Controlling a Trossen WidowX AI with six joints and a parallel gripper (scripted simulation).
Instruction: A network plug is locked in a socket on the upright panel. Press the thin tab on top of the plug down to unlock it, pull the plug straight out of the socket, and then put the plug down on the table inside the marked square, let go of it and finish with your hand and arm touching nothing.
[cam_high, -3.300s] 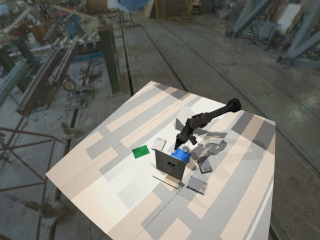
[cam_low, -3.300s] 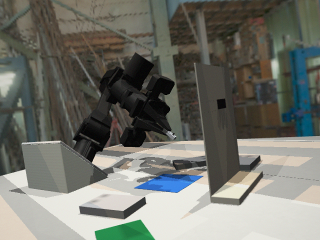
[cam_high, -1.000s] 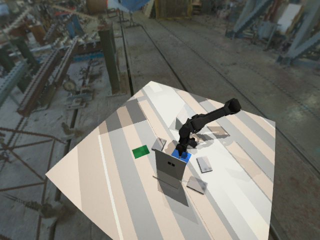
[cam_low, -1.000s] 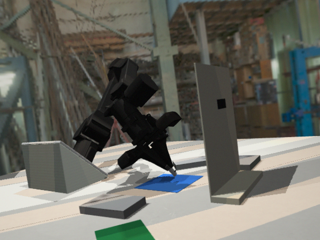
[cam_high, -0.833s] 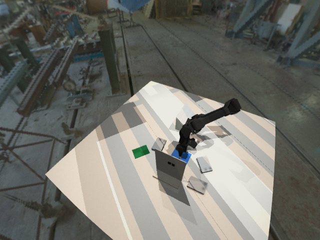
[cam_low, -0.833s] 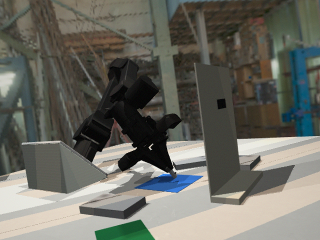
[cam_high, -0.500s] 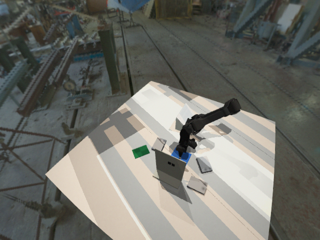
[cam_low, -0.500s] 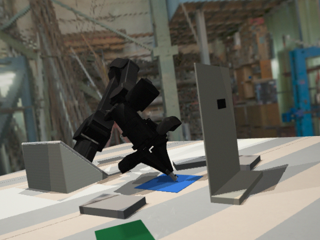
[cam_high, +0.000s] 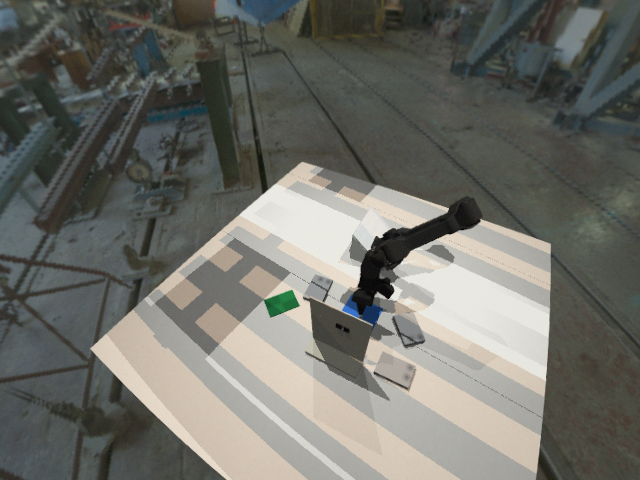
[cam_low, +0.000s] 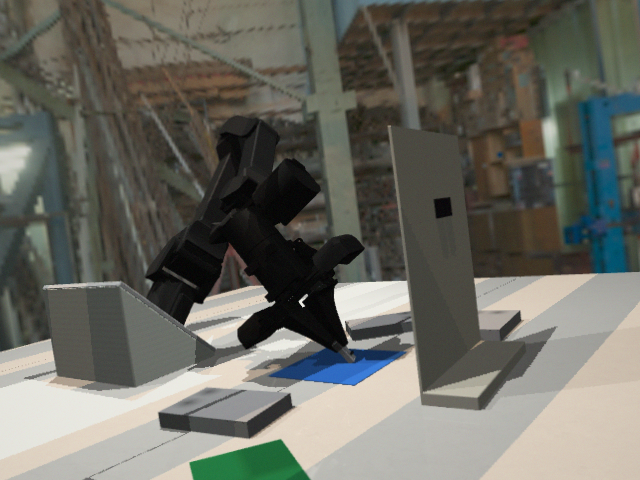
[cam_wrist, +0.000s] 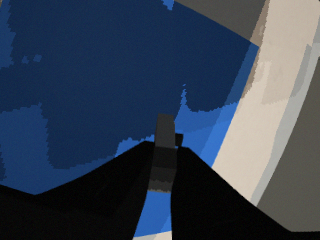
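Now: gripper tip 10 mm past the blue square and 20 mm above it. From my gripper tip the other things lie so: grey upright panel: 150 mm ahead, 20 mm to the right, 90 mm above; network plug: right at my gripper tip.
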